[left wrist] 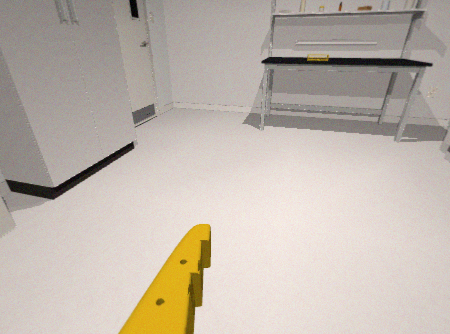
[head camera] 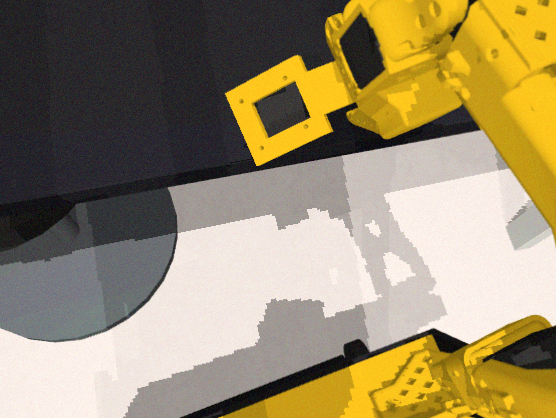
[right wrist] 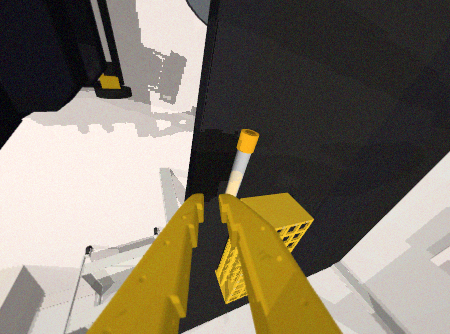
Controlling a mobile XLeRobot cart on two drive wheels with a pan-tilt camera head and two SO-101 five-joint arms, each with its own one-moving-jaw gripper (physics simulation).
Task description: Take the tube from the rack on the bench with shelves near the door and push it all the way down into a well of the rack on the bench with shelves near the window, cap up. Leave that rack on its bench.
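Frame: origin at the left arm's base, x up, y right, z ahead, level; metres.
Where they show: left hand at its tool point: [left wrist: 210, 239]; right hand at its tool point: [head camera: 352, 110] [right wrist: 203, 203].
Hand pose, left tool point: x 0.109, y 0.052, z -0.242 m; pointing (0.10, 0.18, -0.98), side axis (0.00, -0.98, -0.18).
Observation:
Each offset is from my left tool point to the centre of the thing. "*": to the spot under its first point. Level surfaces: height alone.
The tube {dz +0.514, dx -0.113, dy +0.304 m} [right wrist: 241, 161], pale with an orange cap, lies outside the yellow rack {* dz +0.575, dx -0.092, dy +0.360 m} [right wrist: 276, 209] on the black bench top {dx -0.122 m} [right wrist: 310, 80] [head camera: 100, 100]. Its cap points away from my right gripper [right wrist: 211, 197] [head camera: 353, 118]. That gripper is shut, its tips close together with a narrow gap and no tube pressed between them. The tube's lower end passes behind the right-hand jaw, which also hides part of the rack. The tube does not show in the head view. My left gripper [left wrist: 202, 234] shows one notched jaw and is fully open. Another yellow rack [left wrist: 318, 57] stands on a far shelved bench {dx -0.123 m} [left wrist: 360, 62].
A grey round stool seat [head camera: 135, 280] is beside the near bench's edge in the head view. In the left wrist view a tall white cabinet [left wrist: 75, 90] stands at left, with a door [left wrist: 137, 65] behind it. The far bench carries small items on its shelf {dx +0.321 m} [left wrist: 345, 12].

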